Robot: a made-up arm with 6 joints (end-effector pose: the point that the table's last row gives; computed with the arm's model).
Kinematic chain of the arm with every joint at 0, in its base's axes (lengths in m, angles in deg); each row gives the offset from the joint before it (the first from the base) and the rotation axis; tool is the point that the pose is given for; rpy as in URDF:
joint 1: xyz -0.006 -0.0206 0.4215 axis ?
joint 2: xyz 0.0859 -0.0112 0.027 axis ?
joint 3: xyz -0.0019 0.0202 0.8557 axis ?
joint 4: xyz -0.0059 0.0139 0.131 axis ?
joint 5: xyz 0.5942 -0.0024 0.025 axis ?
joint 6: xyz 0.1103 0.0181 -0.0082 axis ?
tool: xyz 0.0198 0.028 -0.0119 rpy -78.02 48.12 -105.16
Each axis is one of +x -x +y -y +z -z.
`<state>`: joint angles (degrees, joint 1 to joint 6).
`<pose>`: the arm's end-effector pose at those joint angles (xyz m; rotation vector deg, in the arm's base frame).
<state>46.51 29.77 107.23 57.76 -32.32 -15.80</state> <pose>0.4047 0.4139 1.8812 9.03 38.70 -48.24</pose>
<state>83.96 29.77 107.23 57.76 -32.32 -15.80</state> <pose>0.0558 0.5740 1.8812 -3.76 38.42 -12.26</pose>
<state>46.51 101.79 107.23 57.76 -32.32 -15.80</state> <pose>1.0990 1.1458 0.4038 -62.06 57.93 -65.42</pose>
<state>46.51 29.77 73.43 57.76 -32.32 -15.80</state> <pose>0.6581 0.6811 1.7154 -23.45 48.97 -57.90</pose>
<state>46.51 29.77 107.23 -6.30 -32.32 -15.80</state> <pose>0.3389 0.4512 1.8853 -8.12 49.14 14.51</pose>
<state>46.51 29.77 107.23 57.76 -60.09 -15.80</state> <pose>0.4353 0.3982 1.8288 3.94 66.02 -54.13</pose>
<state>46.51 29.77 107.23 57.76 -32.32 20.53</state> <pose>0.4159 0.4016 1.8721 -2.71 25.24 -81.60</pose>
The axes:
joint 1: +z
joint 2: +y
joint 3: -y
joint 4: -x
joint 5: -y
joint 6: -x

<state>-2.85 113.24 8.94 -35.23 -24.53 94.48</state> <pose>0.7775 -0.0001 -0.5783 -132.55 119.01 19.84</pose>
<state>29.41 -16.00 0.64 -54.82 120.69 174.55</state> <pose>0.2944 0.0382 1.6101 -15.24 -63.72 146.23</pose>
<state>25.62 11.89 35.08 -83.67 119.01 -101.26</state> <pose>0.6333 0.1726 1.6390 85.29 -50.97 79.79</pose>
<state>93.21 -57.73 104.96 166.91 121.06 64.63</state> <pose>0.0172 -1.1814 1.0927 -39.21 93.68 130.57</pose>
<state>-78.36 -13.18 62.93 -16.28 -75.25 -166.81</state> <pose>0.0366 -0.0192 1.9019 108.15 9.85 63.67</pose>
